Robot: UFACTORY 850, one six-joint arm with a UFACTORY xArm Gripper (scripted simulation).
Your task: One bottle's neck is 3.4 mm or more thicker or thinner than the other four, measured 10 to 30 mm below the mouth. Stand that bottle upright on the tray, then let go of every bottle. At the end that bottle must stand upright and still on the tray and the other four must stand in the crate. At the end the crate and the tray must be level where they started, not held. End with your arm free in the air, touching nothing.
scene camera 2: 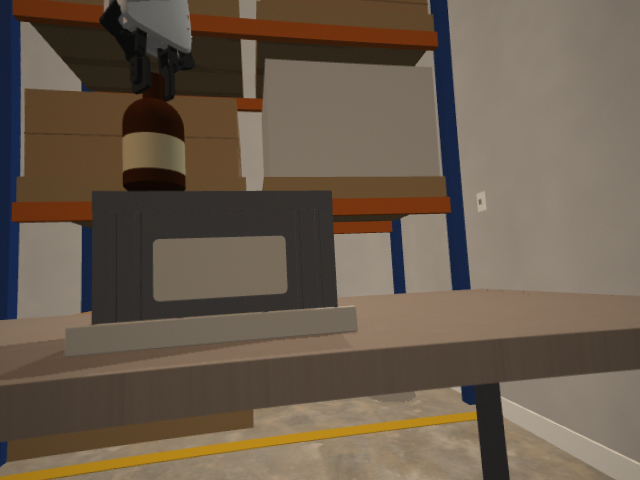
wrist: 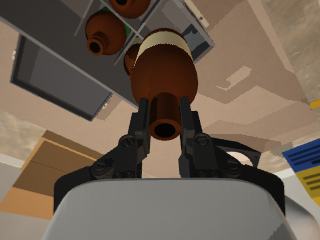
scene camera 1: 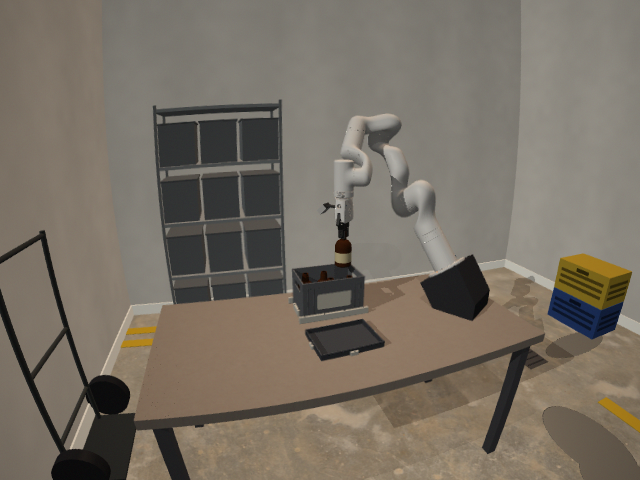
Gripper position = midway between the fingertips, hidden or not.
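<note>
Scene camera 2: my gripper [scene camera 2: 153, 96], a bottle [scene camera 2: 153, 141], a dark grey crate [scene camera 2: 165, 254]. Scene camera 2 does not show the black tray, hidden by the dark grey crate. Scene camera 1: the crate [scene camera 1: 342, 293], the tray [scene camera 1: 345, 337]. Wrist view: the tray [wrist: 37, 71], my gripper [wrist: 164, 109].
</note>
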